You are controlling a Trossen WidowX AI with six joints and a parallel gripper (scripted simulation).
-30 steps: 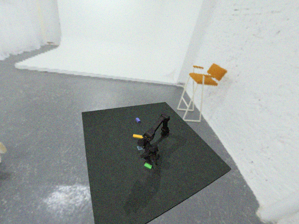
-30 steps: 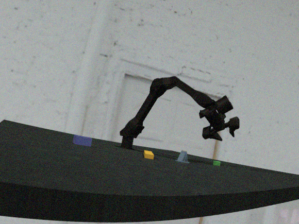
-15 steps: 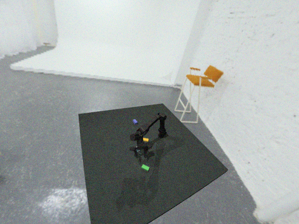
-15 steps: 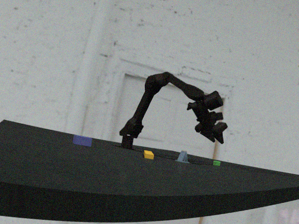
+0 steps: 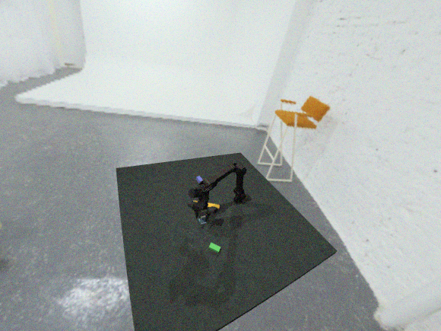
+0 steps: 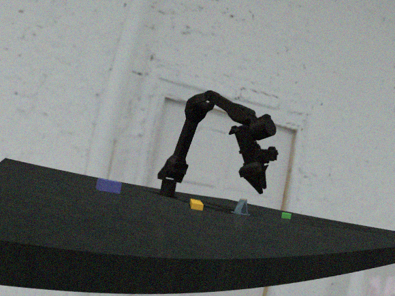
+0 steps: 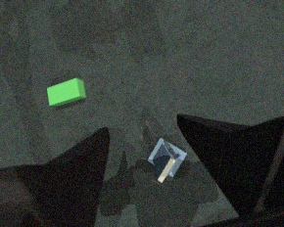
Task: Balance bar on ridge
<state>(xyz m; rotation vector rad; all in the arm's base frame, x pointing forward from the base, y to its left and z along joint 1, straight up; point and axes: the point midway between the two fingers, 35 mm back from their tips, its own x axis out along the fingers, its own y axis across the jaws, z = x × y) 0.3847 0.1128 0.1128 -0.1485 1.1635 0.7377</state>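
Now: the yellow bar 160 mm to the right of my gripper tip, 120 mm behind it and 70 mm below it. Round my gripper tip: purple block: 430 mm to the right, 180 mm behind, 70 mm below; then green block: 170 mm to the left, 70 mm below, 30 mm behind.
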